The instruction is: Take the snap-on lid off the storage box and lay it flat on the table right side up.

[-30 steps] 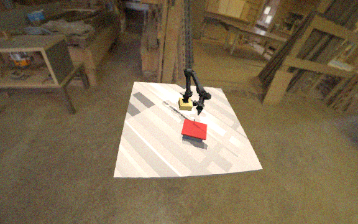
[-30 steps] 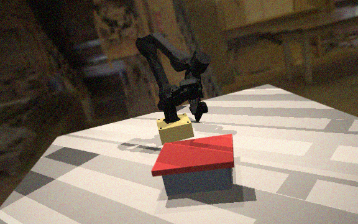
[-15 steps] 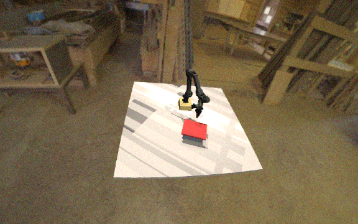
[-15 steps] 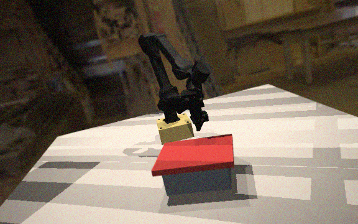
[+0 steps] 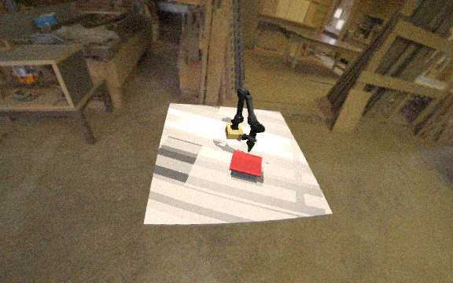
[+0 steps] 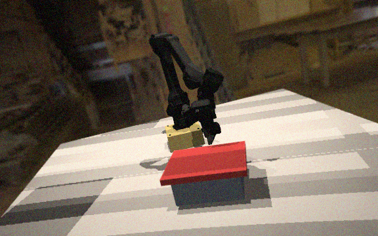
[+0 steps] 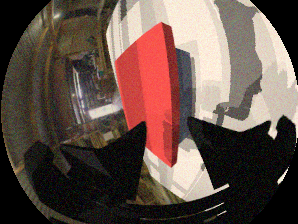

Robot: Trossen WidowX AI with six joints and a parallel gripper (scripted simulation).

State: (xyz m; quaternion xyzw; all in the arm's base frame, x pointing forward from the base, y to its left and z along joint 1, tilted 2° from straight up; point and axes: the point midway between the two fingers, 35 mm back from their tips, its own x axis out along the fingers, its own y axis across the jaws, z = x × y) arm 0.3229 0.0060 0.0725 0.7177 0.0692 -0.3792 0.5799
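My gripper tip is now 9 cm short of the red lid, 5 cm to the left of it and 2 cm above it. From my gripper tip the other things lie so: blue storage box (9 cm ahead, 5 cm to the right, 6 cm below).
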